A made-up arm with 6 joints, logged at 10 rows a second.
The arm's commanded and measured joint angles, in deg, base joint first. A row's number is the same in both.
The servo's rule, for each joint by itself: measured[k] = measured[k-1] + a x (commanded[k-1-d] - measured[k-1]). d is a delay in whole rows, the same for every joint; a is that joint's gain. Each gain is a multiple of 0.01, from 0.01 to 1. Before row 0 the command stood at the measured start. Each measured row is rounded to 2 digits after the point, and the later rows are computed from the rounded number. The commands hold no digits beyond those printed.
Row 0, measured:
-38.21 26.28 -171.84 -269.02 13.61 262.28
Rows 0 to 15, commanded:
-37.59 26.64 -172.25 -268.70 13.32 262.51
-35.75 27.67 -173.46 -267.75 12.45 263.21
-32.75 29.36 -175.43 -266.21 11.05 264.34
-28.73 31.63 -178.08 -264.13 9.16 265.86
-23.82 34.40 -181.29 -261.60 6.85 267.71
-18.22 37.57 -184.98 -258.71 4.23 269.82
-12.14 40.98 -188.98 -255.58 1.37 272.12
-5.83 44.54 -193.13 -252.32 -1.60 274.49
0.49 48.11 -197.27 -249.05 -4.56 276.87
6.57 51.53 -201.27 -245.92 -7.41 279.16
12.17 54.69 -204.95 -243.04 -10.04 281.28
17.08 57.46 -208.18 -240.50 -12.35 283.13
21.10 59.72 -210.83 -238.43 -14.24 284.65
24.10 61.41 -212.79 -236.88 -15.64 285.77
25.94 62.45 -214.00 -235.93 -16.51 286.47
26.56 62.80 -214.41 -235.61 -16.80 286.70
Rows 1 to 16, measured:
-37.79 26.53 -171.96 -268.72 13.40 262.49
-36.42 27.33 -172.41 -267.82 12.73 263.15
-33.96 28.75 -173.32 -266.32 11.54 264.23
-30.46 30.77 -174.75 -264.28 9.85 265.71
-26.01 33.31 -176.71 -261.79 7.72 267.53
-20.79 36.29 -179.19 -258.93 5.24 269.61
-14.99 39.57 -182.13 -255.81 2.49 271.89
-8.85 43.05 -185.43 -252.56 -0.41 274.26
-2.59 46.59 -188.98 -249.30 -3.36 276.64
3.55 50.05 -192.67 -246.16 -6.24 278.93
9.33 53.30 -196.35 -243.26 -8.94 281.07
14.52 56.21 -199.90 -240.69 -11.36 282.94
18.93 58.67 -203.18 -238.59 -13.40 284.50
22.39 60.59 -206.06 -237.00 -14.99 285.66
24.77 61.89 -208.44 -236.00 -16.07 286.40
25.97 62.53 -210.23 -235.64 -16.59 286.67
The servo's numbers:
d 0
a 0.67 0.70 0.30 0.93 0.71 0.91

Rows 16 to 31, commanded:
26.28 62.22 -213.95 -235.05 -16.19 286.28
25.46 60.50 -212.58 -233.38 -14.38 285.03
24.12 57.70 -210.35 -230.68 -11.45 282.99
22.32 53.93 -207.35 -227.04 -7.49 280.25
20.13 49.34 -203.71 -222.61 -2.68 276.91
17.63 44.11 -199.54 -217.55 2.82 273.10
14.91 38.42 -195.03 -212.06 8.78 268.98
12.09 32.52 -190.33 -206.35 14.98 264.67
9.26 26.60 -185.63 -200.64 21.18 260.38
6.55 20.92 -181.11 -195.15 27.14 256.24
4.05 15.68 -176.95 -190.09 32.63 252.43
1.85 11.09 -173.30 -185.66 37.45 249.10
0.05 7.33 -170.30 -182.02 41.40 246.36
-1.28 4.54 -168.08 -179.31 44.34 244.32
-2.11 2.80 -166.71 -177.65 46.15 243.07
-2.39 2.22 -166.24 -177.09 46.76 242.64
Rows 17 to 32, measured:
26.18 62.31 -211.35 -235.09 -16.31 286.32
25.70 61.04 -211.72 -233.50 -14.94 285.15
24.64 58.70 -211.31 -230.88 -12.46 283.18
23.09 55.36 -210.12 -227.31 -8.93 280.51
21.11 51.15 -208.20 -222.94 -4.49 277.23
18.78 46.22 -205.60 -217.93 0.70 273.47
16.19 40.76 -202.43 -212.47 6.44 269.38
13.44 34.99 -198.80 -206.78 12.50 265.09
10.64 29.12 -194.85 -201.07 18.66 260.80
7.90 23.38 -190.73 -195.56 24.68 256.65
5.32 17.99 -186.60 -190.47 30.32 252.81
3.00 13.16 -182.61 -186.00 35.38 249.43
1.02 9.08 -178.92 -182.30 39.65 246.64
-0.52 5.90 -175.67 -179.52 42.98 244.53
-1.59 3.73 -172.98 -177.78 45.23 243.20
-2.13 2.67 -170.96 -177.14 46.32 242.69

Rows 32 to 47, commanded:
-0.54 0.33 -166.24 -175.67 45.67 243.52
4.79 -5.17 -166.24 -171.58 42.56 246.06
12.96 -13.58 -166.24 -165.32 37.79 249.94
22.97 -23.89 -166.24 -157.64 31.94 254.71
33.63 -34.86 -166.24 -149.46 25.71 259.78
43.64 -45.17 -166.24 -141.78 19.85 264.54
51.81 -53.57 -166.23 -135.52 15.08 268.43
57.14 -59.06 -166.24 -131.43 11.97 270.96
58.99 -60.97 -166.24 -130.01 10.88 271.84
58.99 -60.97 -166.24 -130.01 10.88 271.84
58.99 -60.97 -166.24 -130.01 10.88 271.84
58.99 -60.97 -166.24 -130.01 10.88 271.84
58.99 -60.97 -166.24 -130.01 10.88 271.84
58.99 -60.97 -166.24 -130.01 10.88 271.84
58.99 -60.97 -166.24 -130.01 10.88 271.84
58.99 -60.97 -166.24 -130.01 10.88 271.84
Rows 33 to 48, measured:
-1.06 1.03 -169.54 -175.77 45.86 243.45
2.86 -3.31 -168.55 -171.87 43.52 245.83
9.63 -10.50 -167.86 -165.78 39.45 249.57
18.57 -19.87 -167.37 -158.21 34.12 254.25
28.66 -30.36 -167.03 -150.07 28.15 259.28
38.70 -40.73 -166.79 -142.36 22.26 264.07
47.48 -49.72 -166.62 -136.00 17.16 268.04
53.95 -56.26 -166.51 -131.75 13.48 270.70
57.33 -59.56 -166.43 -130.13 11.63 271.74
58.44 -60.55 -166.37 -130.02 11.10 271.83
58.81 -60.84 -166.33 -130.01 10.94 271.84
58.93 -60.93 -166.30 -130.01 10.90 271.84
58.97 -60.96 -166.28 -130.01 10.89 271.84
58.98 -60.97 -166.27 -130.01 10.88 271.84
58.99 -60.97 -166.26 -130.01 10.88 271.84
58.99 -60.97 -166.25 -130.01 10.88 271.84

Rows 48 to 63, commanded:
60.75 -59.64 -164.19 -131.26 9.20 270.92
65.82 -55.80 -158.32 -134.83 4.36 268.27
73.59 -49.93 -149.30 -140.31 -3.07 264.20
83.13 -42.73 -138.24 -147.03 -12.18 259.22
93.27 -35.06 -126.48 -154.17 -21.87 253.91
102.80 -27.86 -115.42 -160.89 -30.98 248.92
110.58 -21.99 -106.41 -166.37 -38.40 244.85
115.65 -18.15 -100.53 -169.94 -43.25 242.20
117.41 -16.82 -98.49 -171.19 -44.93 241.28
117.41 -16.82 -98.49 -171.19 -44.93 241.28
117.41 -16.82 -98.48 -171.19 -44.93 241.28
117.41 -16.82 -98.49 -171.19 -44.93 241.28
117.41 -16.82 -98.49 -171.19 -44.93 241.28
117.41 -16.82 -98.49 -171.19 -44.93 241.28
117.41 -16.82 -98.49 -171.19 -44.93 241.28
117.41 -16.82 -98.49 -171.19 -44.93 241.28
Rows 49 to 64, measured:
60.17 -60.04 -165.63 -131.17 9.69 271.00
63.96 -57.07 -163.44 -134.57 5.91 268.52
70.41 -52.07 -159.20 -139.91 -0.47 264.59
78.93 -45.53 -152.91 -146.53 -8.78 259.70
88.54 -38.20 -144.98 -153.64 -18.07 254.43
98.09 -30.96 -136.11 -160.38 -27.24 249.42
106.46 -24.68 -127.20 -165.95 -35.16 245.26
112.62 -20.11 -119.20 -169.66 -40.90 242.48
115.83 -17.81 -112.99 -171.08 -43.76 241.39
116.89 -17.12 -108.64 -171.18 -44.59 241.29
117.24 -16.91 -105.59 -171.19 -44.83 241.28
117.35 -16.85 -103.46 -171.19 -44.90 241.28
117.39 -16.83 -101.97 -171.19 -44.92 241.28
117.40 -16.82 -100.93 -171.19 -44.93 241.28
117.41 -16.82 -100.20 -171.19 -44.93 241.28
117.41 -16.82 -99.69 -171.19 -44.93 241.28

